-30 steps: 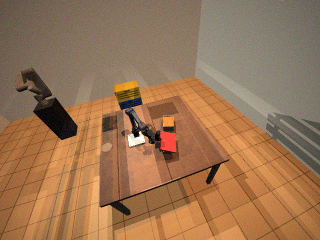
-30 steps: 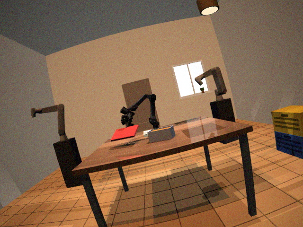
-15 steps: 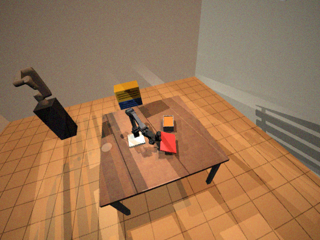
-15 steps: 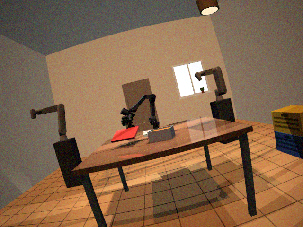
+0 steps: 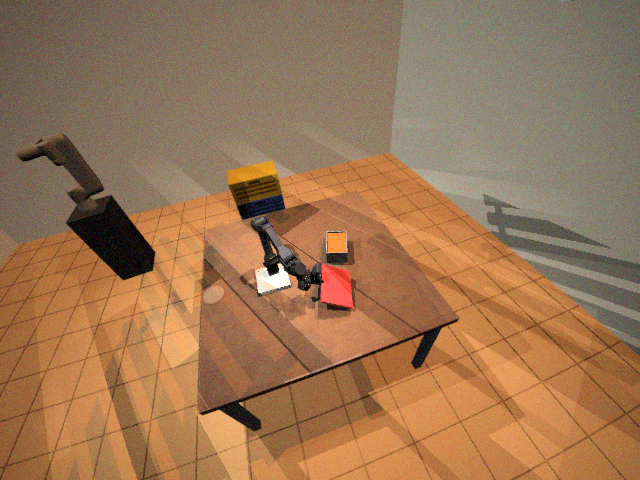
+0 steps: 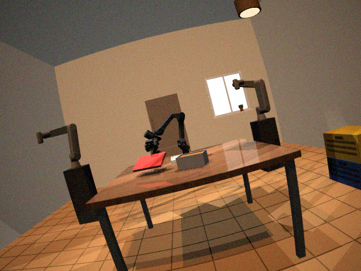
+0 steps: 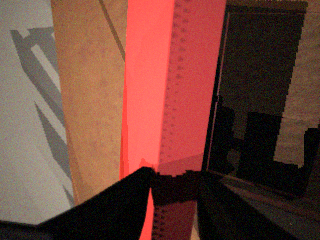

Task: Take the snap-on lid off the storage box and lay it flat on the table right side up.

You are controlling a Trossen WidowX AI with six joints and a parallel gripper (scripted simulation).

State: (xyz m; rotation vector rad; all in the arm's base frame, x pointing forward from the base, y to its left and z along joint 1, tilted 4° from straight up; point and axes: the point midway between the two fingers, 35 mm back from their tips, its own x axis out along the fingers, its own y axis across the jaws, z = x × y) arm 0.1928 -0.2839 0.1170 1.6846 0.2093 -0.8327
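My gripper tip is now 7 cm short of the red lid, 3 cm to the left of it and 3 cm above it. From my gripper tip the other things lie so: grey storage box: 28 cm to the left, 21 cm ahead, 8 cm below.
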